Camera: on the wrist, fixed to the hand. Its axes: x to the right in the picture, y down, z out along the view.
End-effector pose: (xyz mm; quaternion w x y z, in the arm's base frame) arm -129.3 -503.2 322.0 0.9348 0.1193 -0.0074 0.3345
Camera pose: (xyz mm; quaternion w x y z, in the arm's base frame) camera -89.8 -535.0 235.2 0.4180 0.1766 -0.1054 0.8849
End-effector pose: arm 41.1 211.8 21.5 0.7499 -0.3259 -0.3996 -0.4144
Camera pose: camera 7.0 119.8 -0.4 0.8295 -0.4655 -0.1280 0.2807
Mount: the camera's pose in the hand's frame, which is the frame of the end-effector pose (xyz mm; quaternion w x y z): 2.7 -67.5 -74.5 0.7086 0.0865 -0.0489 0.6986
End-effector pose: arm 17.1 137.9 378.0 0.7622 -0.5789 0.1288 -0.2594
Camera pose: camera -34.3 62.5 420.3 0.7777 -0.2670 0.4360 0.3658
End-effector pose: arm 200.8 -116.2 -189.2 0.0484 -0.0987 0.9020 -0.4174
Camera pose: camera 194.8 -104.1 -89.5 0.3785 0.5440 0.6697 -0.3352
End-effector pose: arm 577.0 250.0 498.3 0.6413 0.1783 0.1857 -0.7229
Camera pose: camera 511.1 292.0 435.0 0.9530 0.2762 -0.0869 -0.0890
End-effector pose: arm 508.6 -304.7 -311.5 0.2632 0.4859 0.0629 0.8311
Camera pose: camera 470.3 -234.5 -372.5 0.4330 -0.4516 0.2358 -0.7436
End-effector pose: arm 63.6 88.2 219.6 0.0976 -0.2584 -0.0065 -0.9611
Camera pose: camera 11.5 149.2 159.0 0.7626 -0.2262 0.0880 -0.5996
